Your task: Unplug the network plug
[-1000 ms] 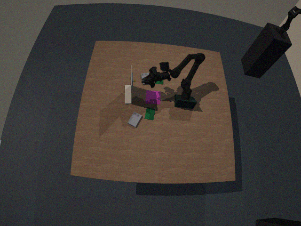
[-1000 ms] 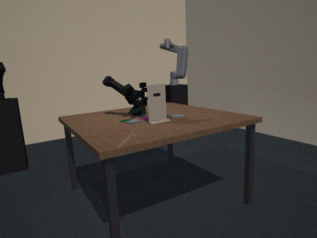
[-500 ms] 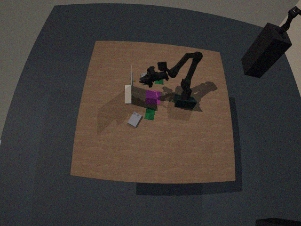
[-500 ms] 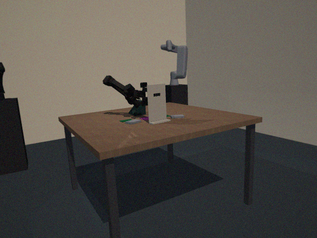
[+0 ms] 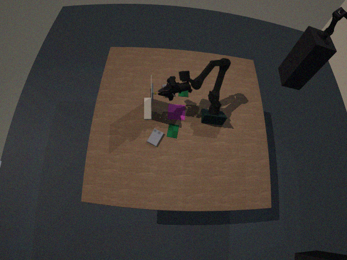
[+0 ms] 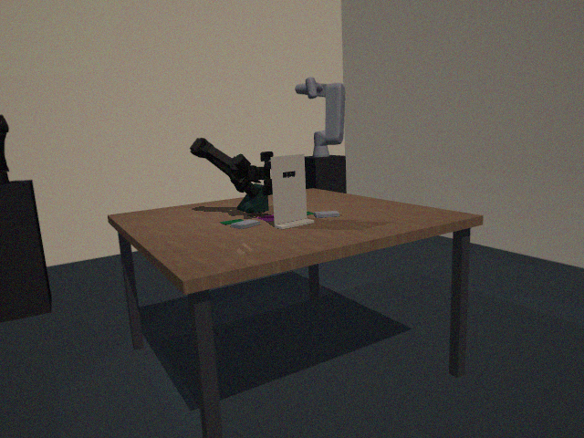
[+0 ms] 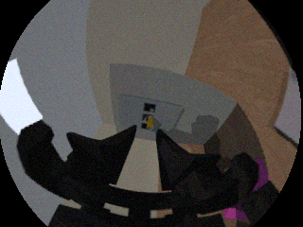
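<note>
The magenta marked square lies 21 cm below my gripper tip, 14 cm behind it and 1 cm to the left of it. Also, from my gripper tip: pale upright panel 8 cm below, 5 cm ahead, 1 cm to the left.
</note>
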